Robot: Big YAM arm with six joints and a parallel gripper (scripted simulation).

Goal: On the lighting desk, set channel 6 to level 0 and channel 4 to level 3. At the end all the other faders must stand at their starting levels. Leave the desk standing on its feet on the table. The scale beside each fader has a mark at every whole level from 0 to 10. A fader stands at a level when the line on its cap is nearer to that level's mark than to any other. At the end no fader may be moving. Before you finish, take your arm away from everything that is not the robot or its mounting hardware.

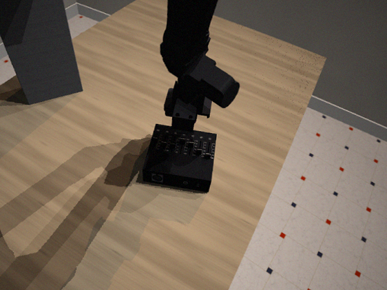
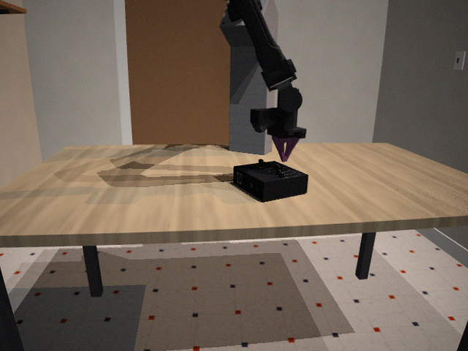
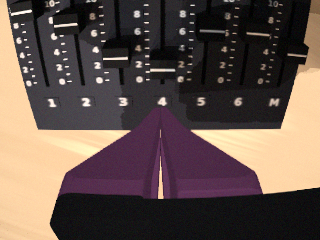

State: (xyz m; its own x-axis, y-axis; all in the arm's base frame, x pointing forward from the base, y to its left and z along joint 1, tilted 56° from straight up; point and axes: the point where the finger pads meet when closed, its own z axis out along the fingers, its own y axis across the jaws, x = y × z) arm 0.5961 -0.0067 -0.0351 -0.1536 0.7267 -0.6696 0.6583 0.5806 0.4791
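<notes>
My hand is 20 mm to the left of the channel 4 cap and 20 mm above it. Round my hand: channel 5 cap 50 mm to the right, 20 mm below, 10 mm behind; channel 6 cap 50 mm to the right, 30 mm behind, 20 mm below; channel 3 cap 30 mm ahead, 20 mm to the right, 20 mm below.
</notes>
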